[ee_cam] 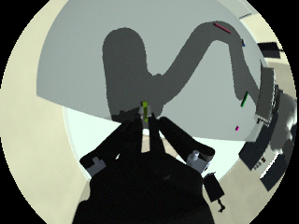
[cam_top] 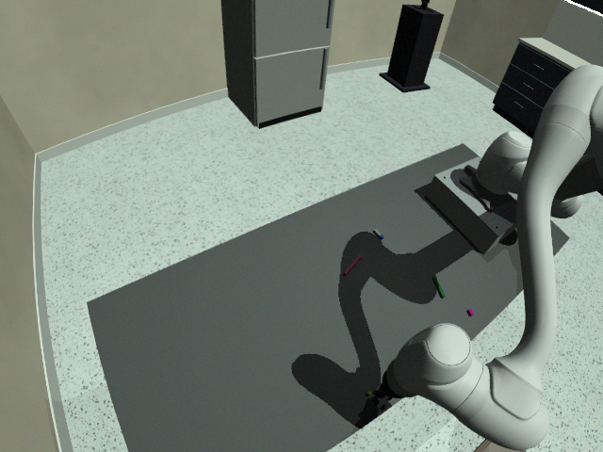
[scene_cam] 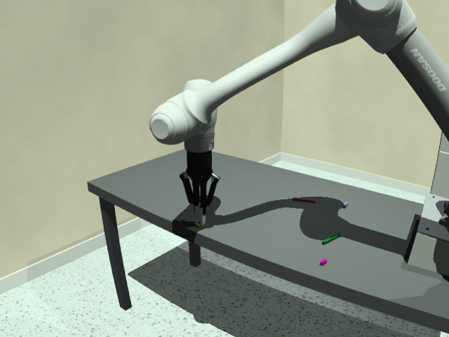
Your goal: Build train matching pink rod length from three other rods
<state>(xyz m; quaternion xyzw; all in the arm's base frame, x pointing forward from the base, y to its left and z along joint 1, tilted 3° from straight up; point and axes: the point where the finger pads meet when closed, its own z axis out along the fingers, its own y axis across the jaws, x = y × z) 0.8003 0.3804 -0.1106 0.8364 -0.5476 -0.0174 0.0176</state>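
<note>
My hand is 3 cm above the lime rod. Also, from my hand: magenta rod: 43 cm behind, 5 cm to the right, 3 cm below; pink rod: 39 cm to the right, 17 cm behind, 3 cm below; green rod: 39 cm behind, 18 cm to the right, 3 cm below.
</note>
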